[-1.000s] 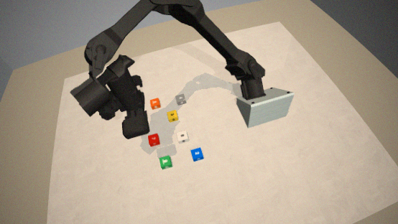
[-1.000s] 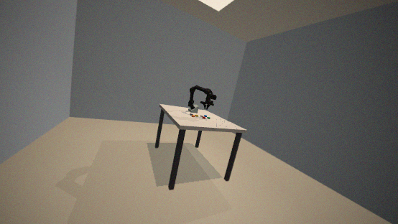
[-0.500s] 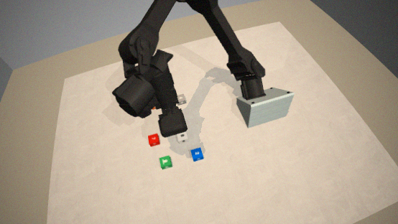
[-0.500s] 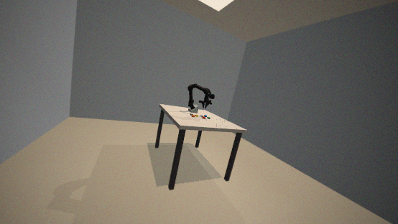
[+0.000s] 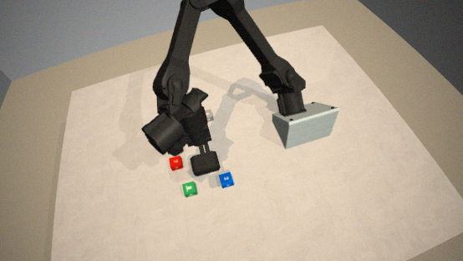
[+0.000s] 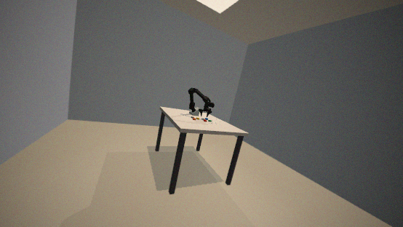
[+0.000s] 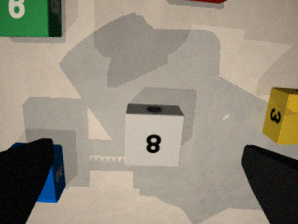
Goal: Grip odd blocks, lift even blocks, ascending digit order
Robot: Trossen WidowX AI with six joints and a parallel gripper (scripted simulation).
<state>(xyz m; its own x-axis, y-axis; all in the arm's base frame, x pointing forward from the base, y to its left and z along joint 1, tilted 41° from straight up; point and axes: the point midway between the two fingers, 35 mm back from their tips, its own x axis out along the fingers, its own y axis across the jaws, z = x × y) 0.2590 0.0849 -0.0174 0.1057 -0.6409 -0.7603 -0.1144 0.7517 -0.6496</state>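
Right now the white block is 1 cm behind my gripper tip and 3 cm below it. From my gripper tip the other things lie so: blue block 4 cm behind, 7 cm to the left, 3 cm below; green block 6 cm ahead, 8 cm to the left, 3 cm below; red block 9 cm ahead, 1 cm to the right, 3 cm below.
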